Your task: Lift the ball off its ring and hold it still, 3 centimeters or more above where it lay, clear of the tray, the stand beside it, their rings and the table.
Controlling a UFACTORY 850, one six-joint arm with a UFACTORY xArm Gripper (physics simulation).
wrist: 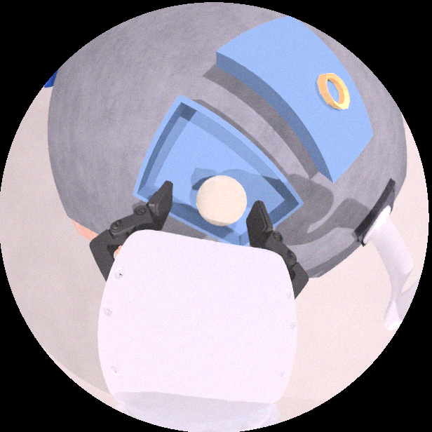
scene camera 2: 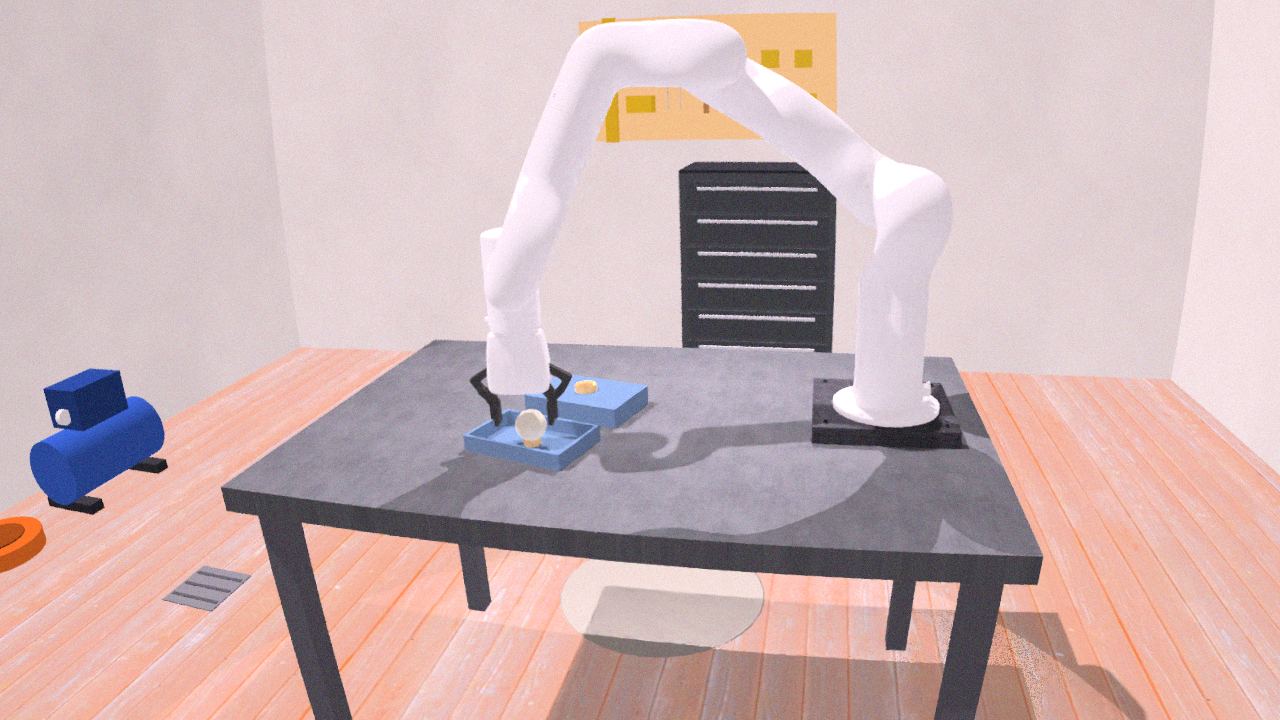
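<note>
A cream ball [scene camera 2: 530, 424] [wrist: 221, 200] sits on a small yellow ring [scene camera 2: 532, 443] inside the shallow blue tray [scene camera 2: 510, 454] [wrist: 180, 150]. In the wrist view the ball hides that ring. My gripper [scene camera 2: 524, 421] [wrist: 212, 201] is open and empty, pointing down over the tray. In the wrist view its fingers appear on either side of the ball, with a wider gap on the left than on the right. In the scene view the fingertips show at about the ball's height in the picture; their exact depth relative to it is hard to tell.
A blue stand [scene camera 2: 623, 399] [wrist: 280, 65] with an empty yellow ring [scene camera 2: 585, 390] [wrist: 340, 105] on top stands behind the tray, a narrow gap away. The arm's black base plate [scene camera 2: 827, 436] is at the right of the grey table [scene camera 2: 716, 483].
</note>
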